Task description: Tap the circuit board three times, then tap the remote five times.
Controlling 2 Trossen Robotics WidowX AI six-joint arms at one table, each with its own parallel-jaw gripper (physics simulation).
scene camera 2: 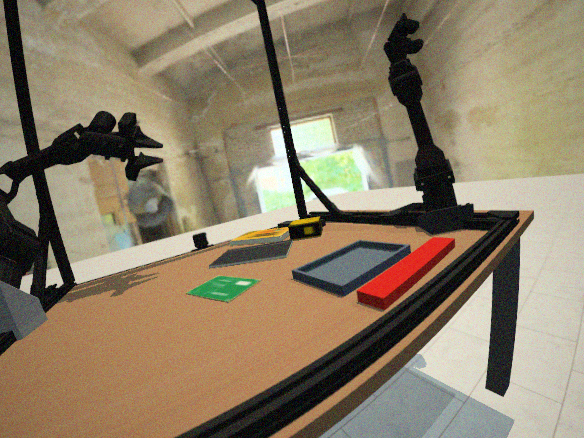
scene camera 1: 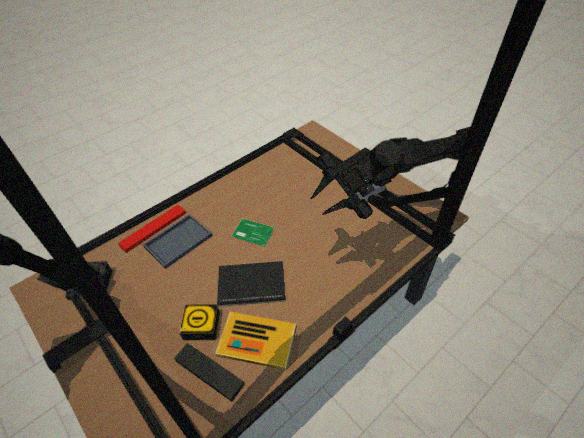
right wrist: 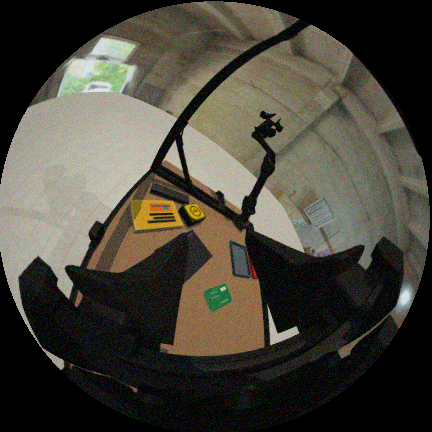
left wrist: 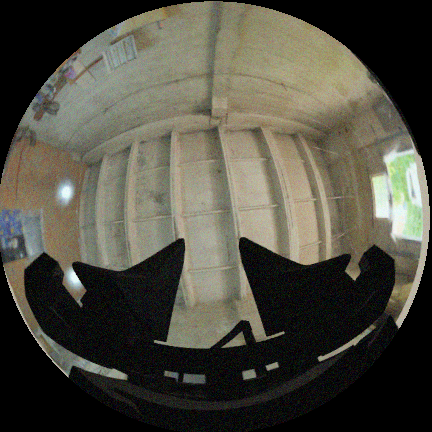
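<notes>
The green circuit board [scene camera 1: 253,232] [scene camera 2: 223,288] [right wrist: 218,297] lies flat on the table. The remote appears to be the long dark bar [scene camera 1: 209,371] [right wrist: 169,192], flat near the bottom of the table in scene camera 1. My right gripper [scene camera 1: 318,206] [scene camera 2: 162,153] [right wrist: 216,236] is partly open and empty, raised above the table to the upper right of the board in scene camera 1. It is apart from both objects. My left gripper [scene camera 2: 414,34] [left wrist: 211,242] is partly open and empty, high above the table and away from both objects.
A red bar [scene camera 1: 152,228] [scene camera 2: 406,272] lies beside a blue-grey tray [scene camera 1: 178,241] [scene camera 2: 352,267]. A dark flat device [scene camera 1: 251,282], a yellow tape measure [scene camera 1: 198,321] and a yellow booklet [scene camera 1: 256,340] lie between board and dark bar. Black frame posts [scene camera 1: 487,115] rise at the table edges.
</notes>
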